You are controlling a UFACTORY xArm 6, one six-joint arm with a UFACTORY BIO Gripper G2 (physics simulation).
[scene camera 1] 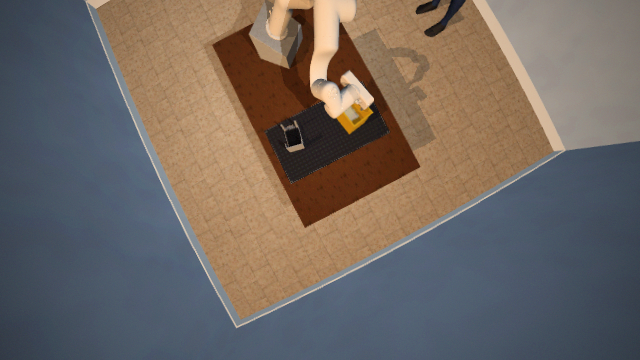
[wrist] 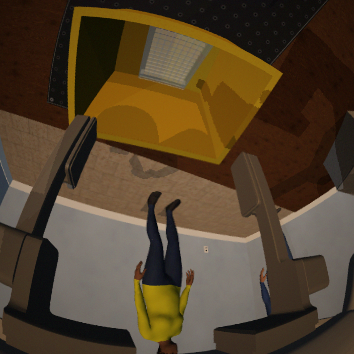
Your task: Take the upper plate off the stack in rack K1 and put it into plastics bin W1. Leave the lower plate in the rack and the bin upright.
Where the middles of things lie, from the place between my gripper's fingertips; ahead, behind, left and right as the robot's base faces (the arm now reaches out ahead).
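Labels:
The clear gridded plate [wrist: 170, 58] is 20 cm below my hand. As for the yellow bin W1 [wrist: 202, 121], it is 1 cm ahead of my hand and 15 cm below it. Going by their middles, the yellow bin W1 is the nearest to my hand of the things named here.

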